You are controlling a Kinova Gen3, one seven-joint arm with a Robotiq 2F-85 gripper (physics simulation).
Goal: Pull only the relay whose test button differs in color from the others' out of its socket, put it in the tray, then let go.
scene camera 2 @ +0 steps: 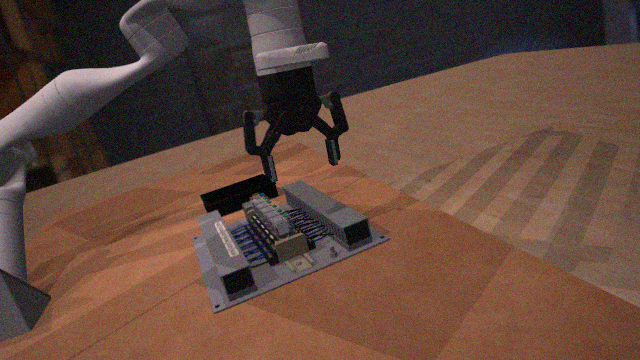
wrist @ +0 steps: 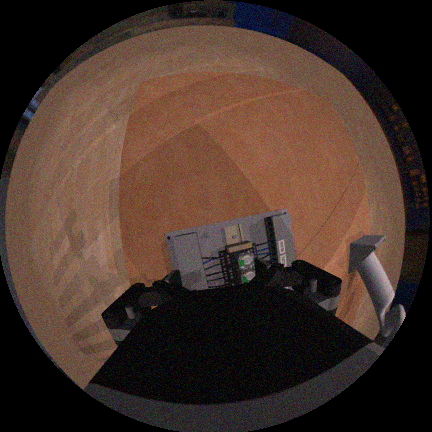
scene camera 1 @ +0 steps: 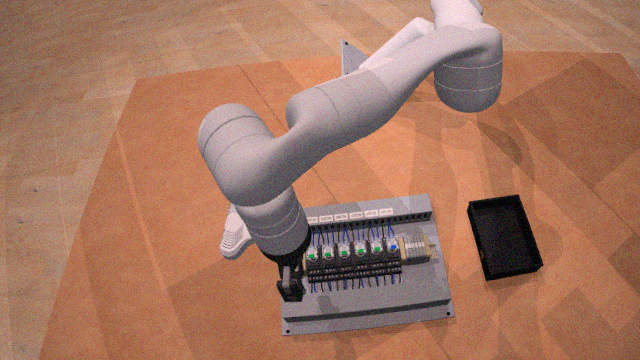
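Pixels of known places: gripper, between the fingertips: (scene camera 2: 304, 172) (wrist: 217, 273) (scene camera 1: 299, 266); arm's base, origin of its link: (wrist: 364, 259).
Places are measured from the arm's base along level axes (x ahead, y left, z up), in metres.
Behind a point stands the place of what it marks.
The relay with the blue test button (scene camera 1: 393, 247) {y 0.052, x 0.478, z 0.026 m} (scene camera 2: 261, 195) {y 0.047, x 0.476, z 0.025 m} sits at the right end of the relay row in scene camera 1, at the far end in scene camera 2. The other relays, such as this green-button relay (scene camera 1: 360, 250) (wrist: 245, 262), sit in the same row. The black tray (scene camera 1: 514, 273) {y 0.293, x 0.504, z -0.029 m} (scene camera 2: 235, 196) {y 0.220, x 0.421, z -0.010 m} lies apart from the panel and holds nothing visible. My gripper (scene camera 1: 291, 291) (scene camera 2: 303, 171) {y -0.101, x 0.545, z 0.082 m} (wrist: 217, 273) {y -0.101, x 0.545, z 0.082 m} is open and empty, above the panel, nearer the opposite end of the row from the blue button. In the wrist view the blue button does not show.
The relays are mounted on a grey panel (scene camera 1: 370, 311) (scene camera 2: 325, 264) {y -0.156, x 0.533, z -0.041 m} (wrist: 210, 240) {y -0.124, x 0.545, z -0.041 m} with raised wire ducts along two sides. A block of grey terminals (scene camera 1: 415, 247) {y 0.094, x 0.466, z 0.003 m} stands beside the blue-button relay. Blue and black wires run from the sockets. The arm base plate (scene camera 1: 352, 59) {y -0.049, x -0.022, z 0.046 m} is behind.
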